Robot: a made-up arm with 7 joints.
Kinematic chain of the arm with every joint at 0, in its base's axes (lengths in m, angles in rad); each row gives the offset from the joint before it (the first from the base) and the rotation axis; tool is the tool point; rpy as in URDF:
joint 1: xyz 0 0 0.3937 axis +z
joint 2: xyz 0 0 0 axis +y
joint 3: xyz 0 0 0.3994 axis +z
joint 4: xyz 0.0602 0 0 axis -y
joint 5: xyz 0.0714 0 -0.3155 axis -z
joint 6: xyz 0 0 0 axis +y
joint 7: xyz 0.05 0 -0.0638 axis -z
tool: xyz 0 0 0 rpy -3.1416 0 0
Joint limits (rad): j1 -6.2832..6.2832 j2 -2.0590..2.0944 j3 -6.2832..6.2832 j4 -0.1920..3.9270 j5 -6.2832..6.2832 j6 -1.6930..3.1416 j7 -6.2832..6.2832
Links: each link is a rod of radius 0.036 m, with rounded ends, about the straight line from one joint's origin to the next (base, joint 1, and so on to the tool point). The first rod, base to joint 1, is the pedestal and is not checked.
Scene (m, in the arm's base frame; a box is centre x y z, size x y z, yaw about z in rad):
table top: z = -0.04
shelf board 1: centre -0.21 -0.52 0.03 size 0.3 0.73 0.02 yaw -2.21
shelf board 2: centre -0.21 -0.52 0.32 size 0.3 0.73 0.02 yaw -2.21
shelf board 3: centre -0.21 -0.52 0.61 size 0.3 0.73 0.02 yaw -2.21
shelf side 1: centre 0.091 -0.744 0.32 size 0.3 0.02 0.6 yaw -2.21
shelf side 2: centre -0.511 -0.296 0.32 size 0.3 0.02 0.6 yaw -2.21
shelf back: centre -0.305 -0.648 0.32 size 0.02 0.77 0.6 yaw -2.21
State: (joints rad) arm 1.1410 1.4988 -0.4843 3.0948 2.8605 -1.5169 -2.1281
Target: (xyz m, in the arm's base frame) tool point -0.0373 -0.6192 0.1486
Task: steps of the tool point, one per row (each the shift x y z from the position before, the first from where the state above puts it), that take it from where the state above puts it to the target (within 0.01 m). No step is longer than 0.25 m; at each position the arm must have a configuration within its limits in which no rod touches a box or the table.
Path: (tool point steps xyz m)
1: 0.1655 -0.1289 -0.0617
2: 0.1054 -0.1833 -0.0576
3: 0.0279 -0.2078 -0.0501
4: -0.0518 -0.1974 -0.0394
5: -0.1177 -0.1553 -0.0263
6: -0.1575 -0.0917 -0.0120
7: -0.1646 -0.0212 0.0029
8: -0.0360 -0.0726 -0.0090
9: -0.0421 -0.0628 -0.0013
10: -0.0445 -0.0508 0.0039
11: -0.0436 -0.0373 0.0064

